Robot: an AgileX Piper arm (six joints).
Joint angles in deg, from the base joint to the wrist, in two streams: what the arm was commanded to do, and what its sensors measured. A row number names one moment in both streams.
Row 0, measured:
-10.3, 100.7, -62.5, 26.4, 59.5, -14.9
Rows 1 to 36, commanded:
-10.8, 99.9, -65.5, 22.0, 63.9, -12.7
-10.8, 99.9, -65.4, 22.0, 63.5, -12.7
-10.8, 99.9, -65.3, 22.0, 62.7, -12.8
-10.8, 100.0, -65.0, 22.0, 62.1, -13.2
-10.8, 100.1, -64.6, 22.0, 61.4, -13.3
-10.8, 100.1, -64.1, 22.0, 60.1, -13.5
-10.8, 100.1, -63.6, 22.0, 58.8, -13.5
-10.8, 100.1, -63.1, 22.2, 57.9, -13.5
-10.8, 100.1, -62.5, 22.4, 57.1, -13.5
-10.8, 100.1, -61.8, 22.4, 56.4, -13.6
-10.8, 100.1, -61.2, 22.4, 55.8, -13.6
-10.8, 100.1, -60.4, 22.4, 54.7, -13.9
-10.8, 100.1, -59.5, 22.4, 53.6, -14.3
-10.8, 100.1, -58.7, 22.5, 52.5, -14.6
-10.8, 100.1, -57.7, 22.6, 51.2, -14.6
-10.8, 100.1, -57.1, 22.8, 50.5, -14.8
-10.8, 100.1, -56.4, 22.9, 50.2, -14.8
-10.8, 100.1, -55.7, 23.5, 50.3, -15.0
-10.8, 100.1, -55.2, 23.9, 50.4, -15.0
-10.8, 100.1, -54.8, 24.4, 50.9, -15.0
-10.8, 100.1, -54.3, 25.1, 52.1, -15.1
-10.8, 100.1, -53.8, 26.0, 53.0, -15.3
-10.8, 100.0, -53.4, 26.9, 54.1, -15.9
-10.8, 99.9, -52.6, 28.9, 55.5, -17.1
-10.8, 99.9, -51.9, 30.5, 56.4, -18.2
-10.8, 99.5, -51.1, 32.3, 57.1, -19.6
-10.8, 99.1, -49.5, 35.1, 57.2, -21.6
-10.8, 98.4, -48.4, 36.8, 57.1, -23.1
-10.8, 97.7, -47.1, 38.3, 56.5, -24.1
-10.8, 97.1, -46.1, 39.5, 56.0, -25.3
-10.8, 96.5, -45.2, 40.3, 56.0, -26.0
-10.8, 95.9, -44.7, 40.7, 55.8, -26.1
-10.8, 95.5, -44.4, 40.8, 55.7, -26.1
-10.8, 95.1, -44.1, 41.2, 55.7, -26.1
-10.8, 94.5, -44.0, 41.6, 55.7, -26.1
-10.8, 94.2, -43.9, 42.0, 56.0, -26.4
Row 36, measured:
-10.3, 96.2, -44.9, 39.9, 56.1, -24.9
